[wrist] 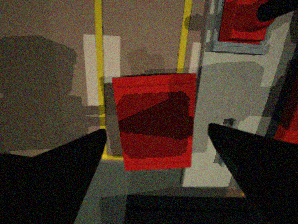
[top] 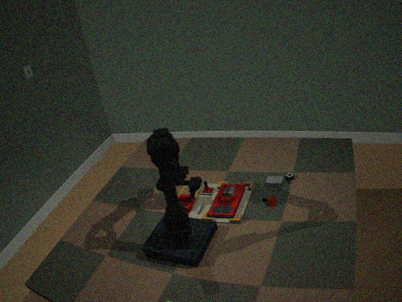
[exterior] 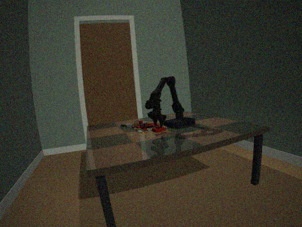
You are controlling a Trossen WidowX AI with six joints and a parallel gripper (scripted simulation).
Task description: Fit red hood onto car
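Now: gripper tip 2 cm above the red hood. From my gripper tip the other things lie so: small dark wheel: 45 cm to the right, 16 cm ahead, 3 cm below.
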